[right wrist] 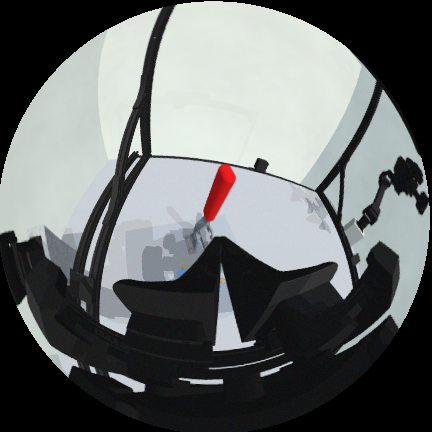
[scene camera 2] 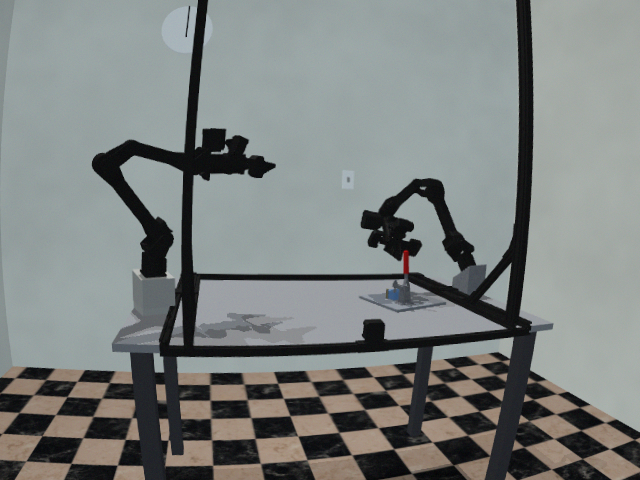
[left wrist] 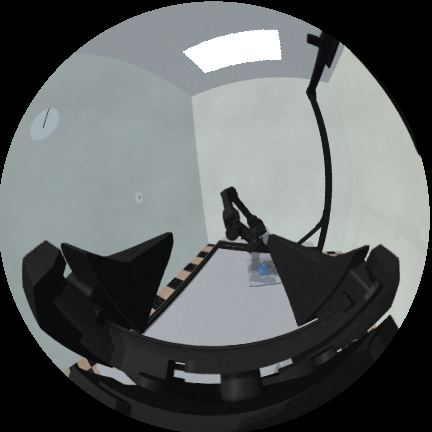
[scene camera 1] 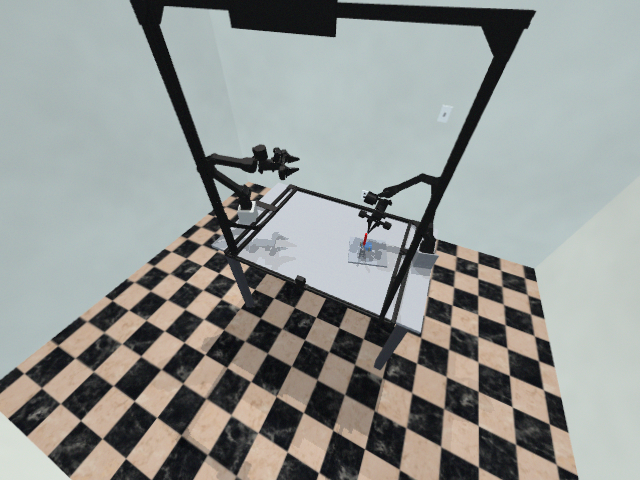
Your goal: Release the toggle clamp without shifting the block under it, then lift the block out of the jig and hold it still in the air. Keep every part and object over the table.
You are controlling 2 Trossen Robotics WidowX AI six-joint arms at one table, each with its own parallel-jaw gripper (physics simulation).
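Frame: origin at the left arm's base, x ahead, y left, z up, level; millimetres.
Where they show: left gripper, fingertip midpoint: [scene camera 2: 267, 164] [left wrist: 221, 238] [scene camera 1: 299, 163]; right gripper, fingertip midpoint: [right wrist: 219, 240] [scene camera 2: 400, 260] [left wrist: 268, 250] [scene camera 1: 367, 233]; left arm's base at its link origin: [right wrist: 359, 226] [scene camera 2: 153, 273] [scene camera 1: 246, 206]; right arm's base at its link origin: [scene camera 2: 469, 270] [left wrist: 262, 231] [scene camera 1: 426, 252].
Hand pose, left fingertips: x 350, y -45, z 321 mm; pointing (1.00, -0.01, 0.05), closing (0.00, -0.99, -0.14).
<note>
Each offset is from my left fingertips to the centre of the thing. "spot": to the spot under its first point. Level surfaces: height alone.
The toggle clamp's red handle @(spot: 353 mm ahead, 281 mm right, 280 mm down) [scene camera 1: 365, 239] [scene camera 2: 405, 262] [right wrist: 220, 192] stands upright above its grey metal body @(spot: 340 mm ahead, 287 mm right, 387 mm down) [scene camera 2: 404, 294] [right wrist: 201, 233]. The blue block @(388 mm ahead, 215 mm right, 407 mm down) [scene camera 1: 368, 246] [scene camera 2: 393, 294] [left wrist: 263, 269] [right wrist: 181, 274] sits beside the clamp body on the jig's flat grey plate [scene camera 1: 377, 261] [scene camera 2: 372, 298] [left wrist: 254, 281]. My right gripper [scene camera 1: 368, 231] [scene camera 2: 399, 257] [right wrist: 219, 240] is shut and empty, its tips close to the handle's upper part; I cannot tell whether they touch. It partly hides the block in the right wrist view. My left gripper [scene camera 1: 298, 164] [scene camera 2: 274, 165] is open and empty, high above the table's left side.
The white table @(427 mm down) [scene camera 1: 310, 227] [scene camera 2: 289, 304] has a black frame rail [scene camera 2: 268, 349] round it and tall black posts at its sides. A small black box @(spot: 5 mm ahead, 475 mm right, 386 mm down) [scene camera 1: 299, 281] [scene camera 2: 373, 330] is mounted on the front rail. The jig lies towards the table's right side.
</note>
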